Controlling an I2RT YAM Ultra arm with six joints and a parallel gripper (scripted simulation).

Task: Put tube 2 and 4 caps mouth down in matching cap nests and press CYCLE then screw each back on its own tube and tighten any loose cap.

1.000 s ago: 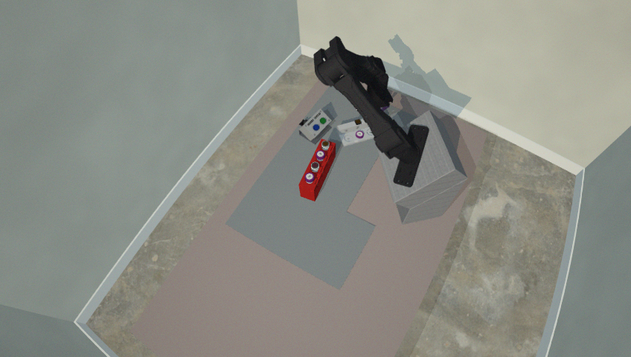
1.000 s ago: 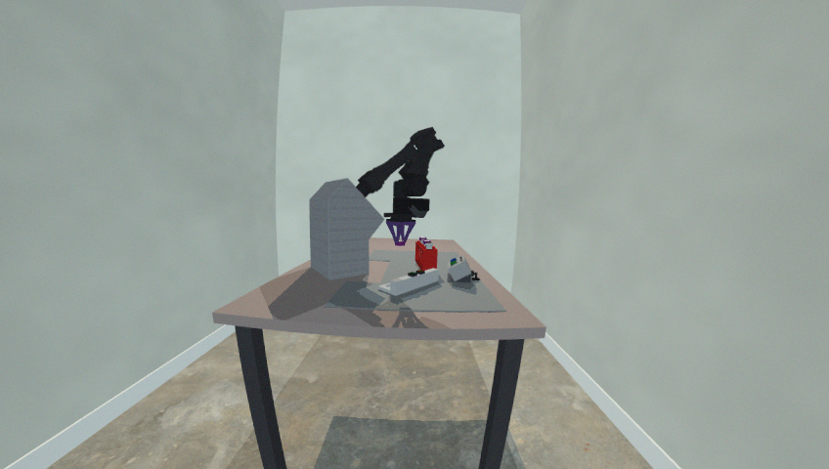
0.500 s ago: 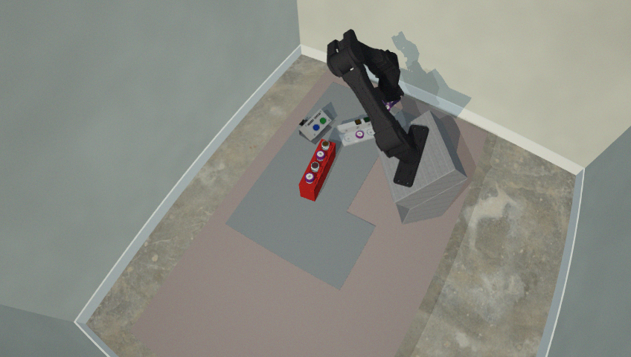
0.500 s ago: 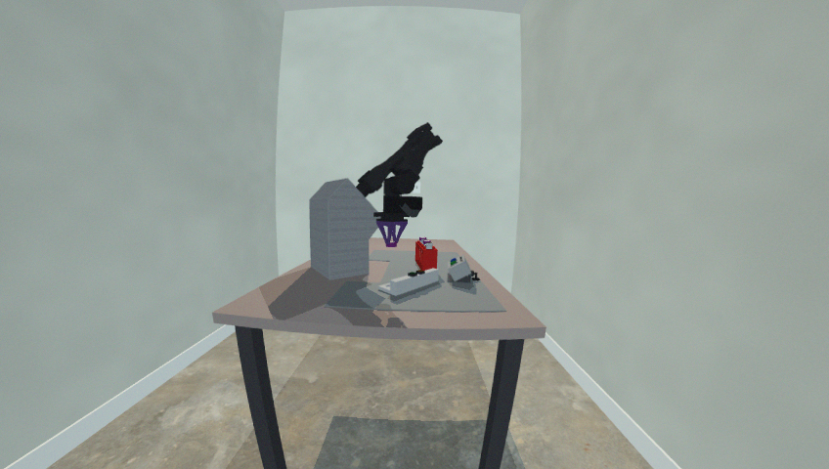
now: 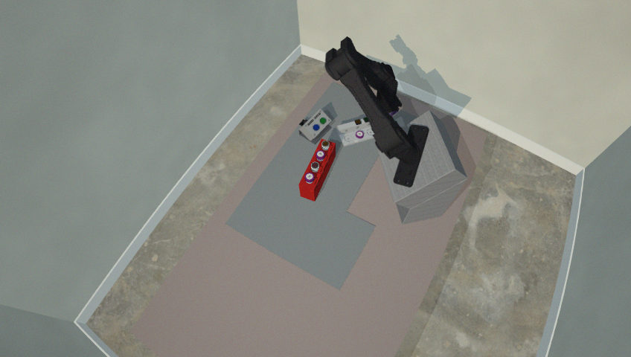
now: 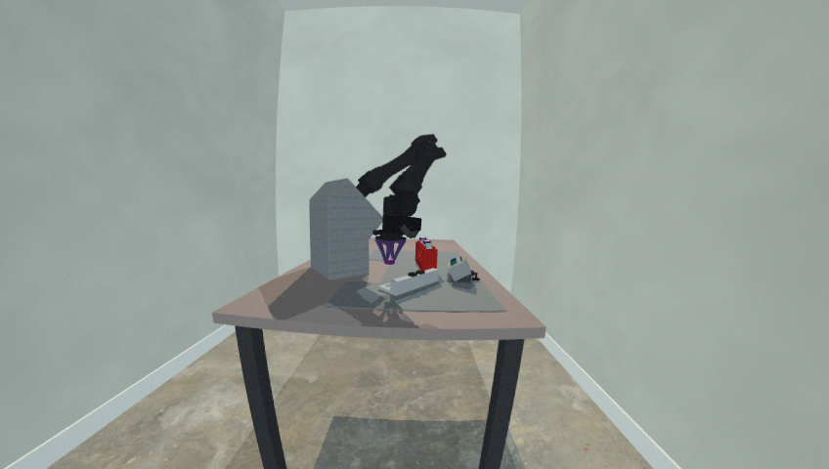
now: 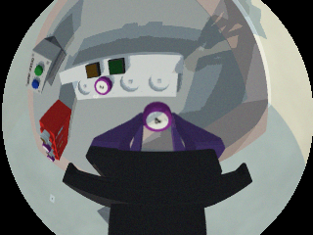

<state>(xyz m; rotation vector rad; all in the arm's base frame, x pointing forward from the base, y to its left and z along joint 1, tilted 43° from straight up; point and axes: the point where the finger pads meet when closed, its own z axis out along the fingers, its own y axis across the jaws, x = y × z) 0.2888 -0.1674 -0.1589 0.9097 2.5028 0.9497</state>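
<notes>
My hand is 21 cm short of the green ready key, 15 cm to the right of it and 4 cm above it. Round my hand: blue cycle key 21 cm ahead, 20 cm to the left, 4 cm below; key desk 22 cm ahead, 18 cm to the left, 5 cm below.
</notes>
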